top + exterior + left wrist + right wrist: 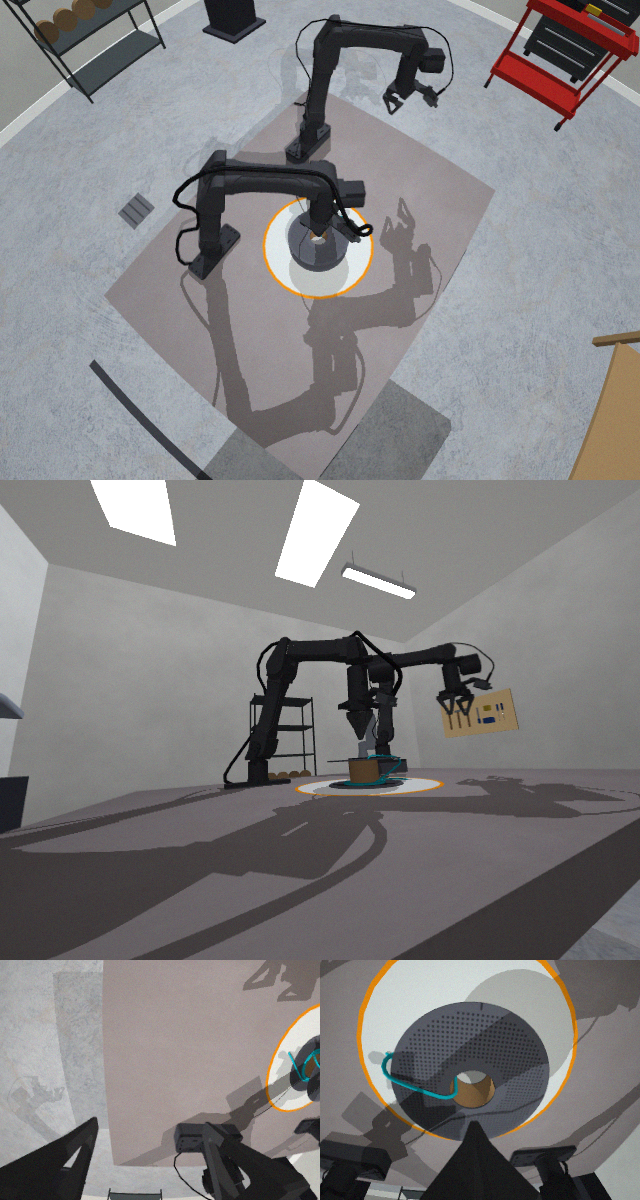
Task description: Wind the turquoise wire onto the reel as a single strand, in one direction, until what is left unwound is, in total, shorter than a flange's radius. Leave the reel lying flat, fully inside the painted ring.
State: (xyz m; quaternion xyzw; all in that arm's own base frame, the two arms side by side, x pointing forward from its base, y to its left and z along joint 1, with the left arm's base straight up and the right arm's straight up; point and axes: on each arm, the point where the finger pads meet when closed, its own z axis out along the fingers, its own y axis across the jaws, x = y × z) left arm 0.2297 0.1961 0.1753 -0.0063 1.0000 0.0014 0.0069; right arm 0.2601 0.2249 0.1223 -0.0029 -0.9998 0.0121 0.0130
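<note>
Right now the reel is 90 mm below my right hand. The rest, counted from my right hand: orange painted ring 120 mm below.
</note>
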